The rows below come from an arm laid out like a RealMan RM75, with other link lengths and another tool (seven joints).
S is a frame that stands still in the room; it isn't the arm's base.
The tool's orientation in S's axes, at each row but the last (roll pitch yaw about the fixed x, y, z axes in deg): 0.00, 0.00, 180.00; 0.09, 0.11, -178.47; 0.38, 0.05, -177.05; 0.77, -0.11, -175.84; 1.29, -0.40, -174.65; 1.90, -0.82, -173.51
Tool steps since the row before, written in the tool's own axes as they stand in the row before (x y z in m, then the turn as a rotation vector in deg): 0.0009, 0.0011, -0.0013, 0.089, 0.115, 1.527; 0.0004, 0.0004, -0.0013, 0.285, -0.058, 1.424; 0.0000, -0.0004, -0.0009, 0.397, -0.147, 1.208; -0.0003, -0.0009, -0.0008, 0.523, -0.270, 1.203; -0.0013, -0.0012, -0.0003, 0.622, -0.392, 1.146; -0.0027, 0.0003, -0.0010, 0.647, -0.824, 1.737
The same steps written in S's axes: -0.0009, -0.0011, -0.0013, -0.089, -0.115, 1.527; -0.0004, -0.0004, -0.0013, -0.289, 0.053, 1.423; 0.0000, 0.0004, -0.0009, -0.406, 0.134, 1.207; 0.0002, 0.0009, -0.0008, -0.540, 0.248, 1.200; 0.0012, 0.0013, -0.0003, -0.650, 0.359, 1.141; 0.0027, 0.0000, -0.0010, -0.718, 0.805, 1.718
